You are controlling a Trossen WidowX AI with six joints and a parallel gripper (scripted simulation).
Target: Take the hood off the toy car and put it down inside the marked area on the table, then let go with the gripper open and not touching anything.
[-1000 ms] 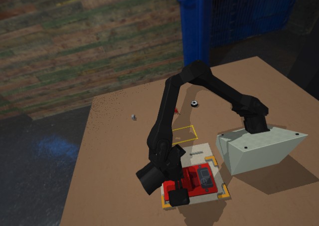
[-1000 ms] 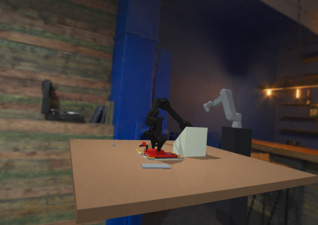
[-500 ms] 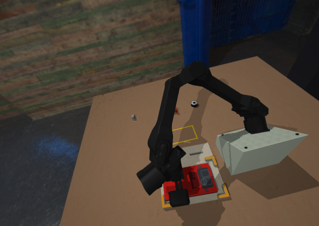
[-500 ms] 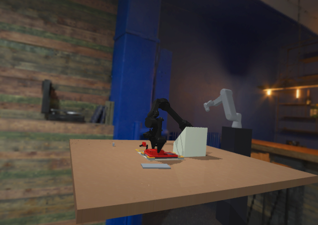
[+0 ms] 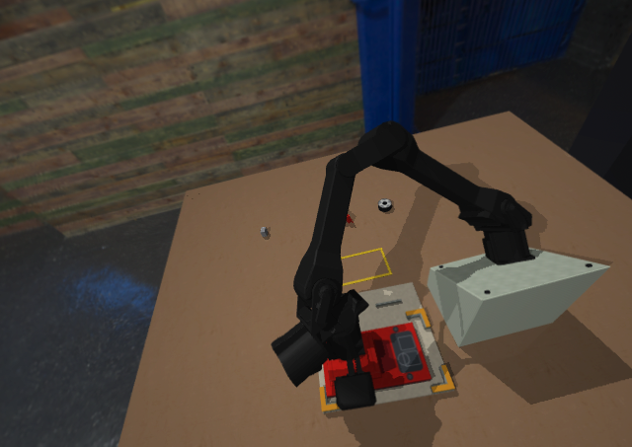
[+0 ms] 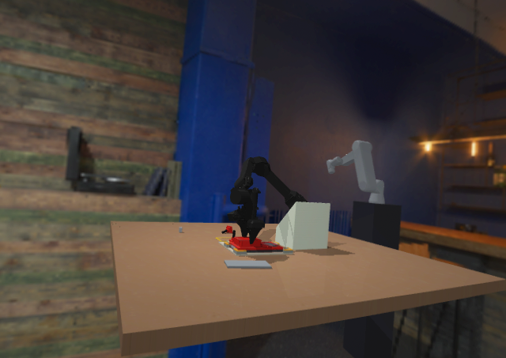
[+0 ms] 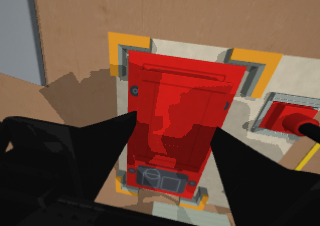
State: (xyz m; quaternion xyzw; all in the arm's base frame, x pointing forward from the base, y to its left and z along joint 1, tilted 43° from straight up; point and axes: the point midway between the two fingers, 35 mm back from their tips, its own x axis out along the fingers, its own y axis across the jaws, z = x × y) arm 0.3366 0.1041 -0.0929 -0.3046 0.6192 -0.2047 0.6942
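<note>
The hood is 1 cm above my gripper tip. Round my gripper tip: grey nut (38 cm to the right, 24 cm ahead, 2 cm below); small wheel (43 cm to the right, 14 cm behind, 3 cm below).
</note>
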